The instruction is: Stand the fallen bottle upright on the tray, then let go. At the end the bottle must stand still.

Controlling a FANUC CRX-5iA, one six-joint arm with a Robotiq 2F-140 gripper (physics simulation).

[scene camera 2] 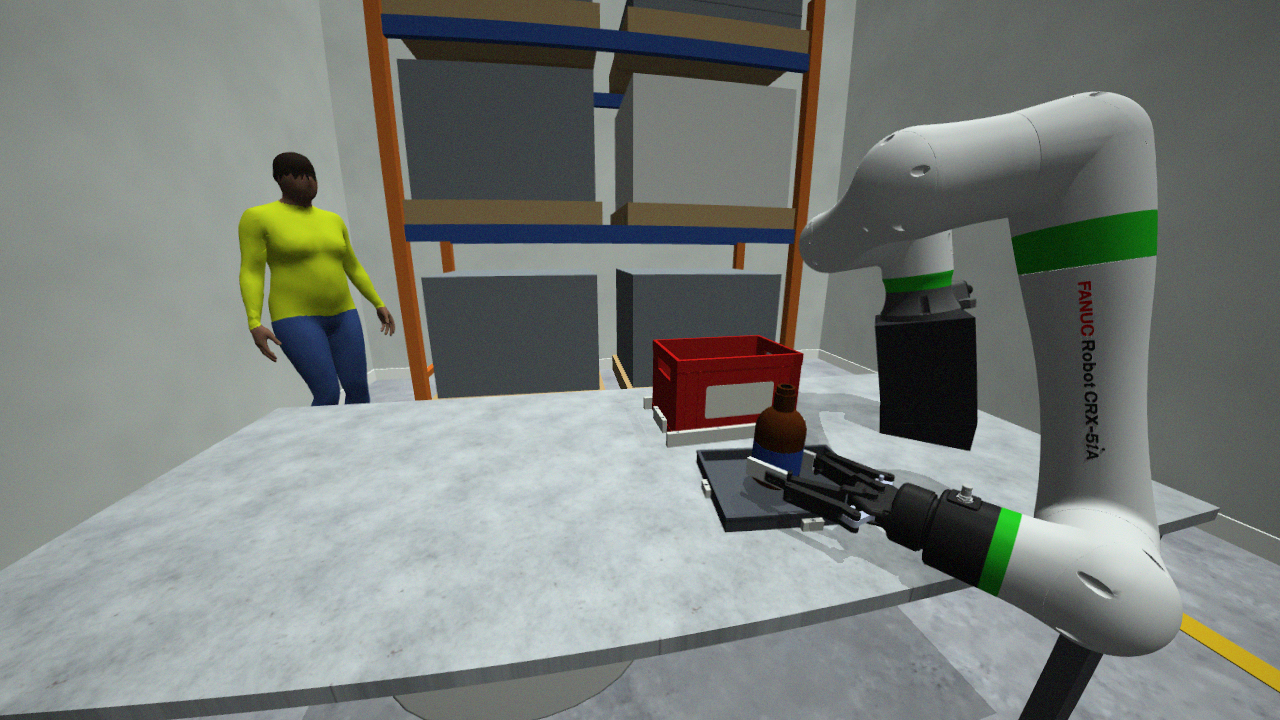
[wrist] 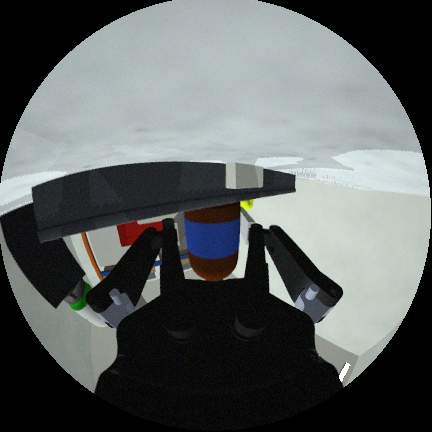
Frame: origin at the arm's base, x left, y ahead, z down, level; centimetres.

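Seen in the pictures: gripper, between the fingertips: (scene camera 2: 762,456); arm's base, origin of its link: (scene camera 2: 919,315) (wrist: 63,278).
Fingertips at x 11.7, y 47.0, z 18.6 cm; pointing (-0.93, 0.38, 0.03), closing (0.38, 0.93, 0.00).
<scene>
Offsets run from my fingertips to a thing's top centre. Level surfaces: height alone.
The brown bottle {dx +2.3, dy -0.9, dz -12.5 cm} (scene camera 2: 780,431) (wrist: 213,242) with a blue label is upright, neck up, over the dark tray {dx +0.7, dy -4.2, dz +4.0 cm} (scene camera 2: 735,505) (wrist: 125,187). My gripper (scene camera 2: 789,465) (wrist: 211,214) reaches in low and level from the right in the scene view and is shut on the bottle, with one finger on each side of its lower body. In the wrist view the tray's rim hides the bottle's base. The base is at or just above the tray floor; contact cannot be made out.
A red crate {dx -27.2, dy -8.1, dz -11.0 cm} (scene camera 2: 671,394) (wrist: 132,234) stands behind the tray on the grey table {dz +6.5 cm} (scene camera 2: 402,537). Small white blocks sit at the tray's edges. A black block (scene camera 2: 926,380) is below the arm at the back right. A person (scene camera 2: 304,259) stands beyond the table, left of the shelf rack (scene camera 2: 384,179).
</scene>
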